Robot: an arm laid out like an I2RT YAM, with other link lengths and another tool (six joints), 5 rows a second.
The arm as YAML. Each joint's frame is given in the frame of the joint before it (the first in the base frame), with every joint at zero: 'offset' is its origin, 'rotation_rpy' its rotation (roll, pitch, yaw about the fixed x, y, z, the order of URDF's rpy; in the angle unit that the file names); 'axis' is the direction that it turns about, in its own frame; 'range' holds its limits. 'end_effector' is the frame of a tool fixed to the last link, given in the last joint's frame.
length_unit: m
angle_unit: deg
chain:
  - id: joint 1
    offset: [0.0, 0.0, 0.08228]
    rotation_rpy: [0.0, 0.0, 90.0]
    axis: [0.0, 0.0, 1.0]
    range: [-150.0, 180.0]
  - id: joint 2
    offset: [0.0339, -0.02, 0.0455]
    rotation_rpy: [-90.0, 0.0, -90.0]
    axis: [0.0, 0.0, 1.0]
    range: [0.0, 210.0]
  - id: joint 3
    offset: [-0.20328, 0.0, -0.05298]
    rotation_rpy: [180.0, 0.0, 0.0]
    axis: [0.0, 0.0, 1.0]
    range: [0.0, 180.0]
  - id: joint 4
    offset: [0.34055, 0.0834, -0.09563]
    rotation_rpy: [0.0, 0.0, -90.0]
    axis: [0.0, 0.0, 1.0]
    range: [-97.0, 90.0]
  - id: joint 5
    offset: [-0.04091, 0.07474, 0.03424]
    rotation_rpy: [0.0, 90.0, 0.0]
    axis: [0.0, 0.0, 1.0]
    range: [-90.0, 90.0]
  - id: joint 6
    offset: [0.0, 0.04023, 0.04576]
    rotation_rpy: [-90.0, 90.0, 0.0]
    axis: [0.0, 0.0, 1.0]
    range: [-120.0, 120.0]
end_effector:
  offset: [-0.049, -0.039, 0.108]
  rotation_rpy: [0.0, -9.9, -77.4]
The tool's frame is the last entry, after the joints.
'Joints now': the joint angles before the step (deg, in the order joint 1, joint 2, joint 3, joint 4, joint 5, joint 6). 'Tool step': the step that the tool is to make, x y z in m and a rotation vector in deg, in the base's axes. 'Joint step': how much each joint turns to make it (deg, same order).
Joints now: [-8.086, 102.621, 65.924, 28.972, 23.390, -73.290]
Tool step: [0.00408, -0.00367, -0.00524, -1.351, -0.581, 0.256]
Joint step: [-0.264, 1.931, 0.345, 2.915, -0.361, -1.424]
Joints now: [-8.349, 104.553, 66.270, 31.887, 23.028, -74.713]
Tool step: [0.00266, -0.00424, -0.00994, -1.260, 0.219, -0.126]
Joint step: [-0.264, 2.372, 0.503, 2.385, -0.001, -1.397]
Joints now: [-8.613, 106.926, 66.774, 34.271, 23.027, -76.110]
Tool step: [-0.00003, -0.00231, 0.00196, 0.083, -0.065, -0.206]
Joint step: [-0.242, -0.144, 0.191, -0.321, -0.045, 0.095]
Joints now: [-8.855, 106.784, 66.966, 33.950, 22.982, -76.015]
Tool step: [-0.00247, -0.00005, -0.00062, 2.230, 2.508, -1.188]
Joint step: [-0.022, -0.565, 1.607, -5.842, 0.912, 2.133]
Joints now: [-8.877, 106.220, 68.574, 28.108, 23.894, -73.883]
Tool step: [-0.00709, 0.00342, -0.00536, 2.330, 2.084, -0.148]
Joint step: [0.000, -1.542, -0.630, -4.199, -0.239, 2.154]
